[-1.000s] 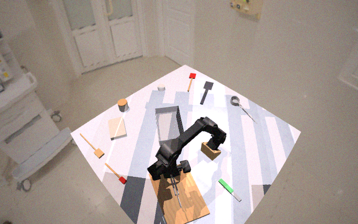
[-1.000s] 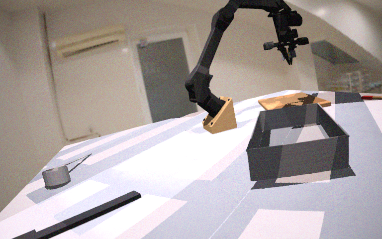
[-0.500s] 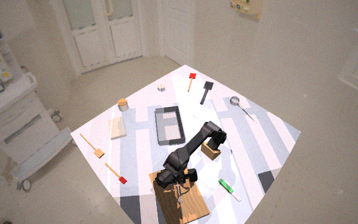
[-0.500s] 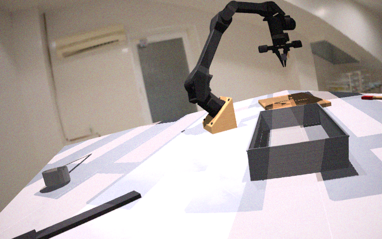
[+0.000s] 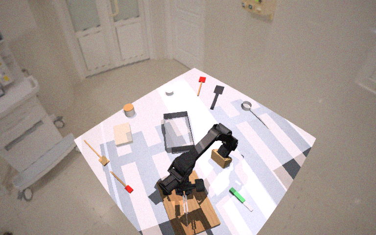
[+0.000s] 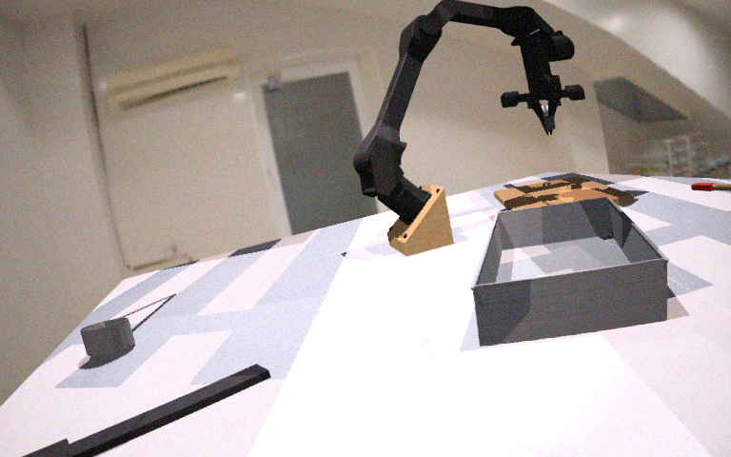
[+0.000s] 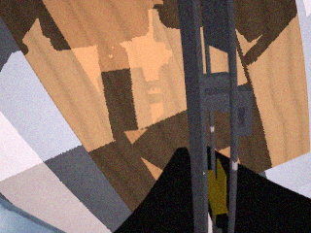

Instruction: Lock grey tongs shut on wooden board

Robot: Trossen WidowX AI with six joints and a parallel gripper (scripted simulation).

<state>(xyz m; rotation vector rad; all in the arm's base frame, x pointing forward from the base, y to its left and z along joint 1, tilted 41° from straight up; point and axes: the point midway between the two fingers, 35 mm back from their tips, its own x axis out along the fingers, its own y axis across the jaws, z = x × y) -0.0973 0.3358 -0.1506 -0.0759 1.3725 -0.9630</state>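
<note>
My gripper tip is 1 cm to the left of the wooden board and 13 cm above it. The rest, counted from my gripper tip: green-handled knife 19 cm behind, 26 cm to the right, 13 cm below; then grey roasting tin 44 cm ahead, 27 cm to the right, 11 cm below; then pale block 66 cm ahead, 5 cm to the left, 13 cm below.
</note>
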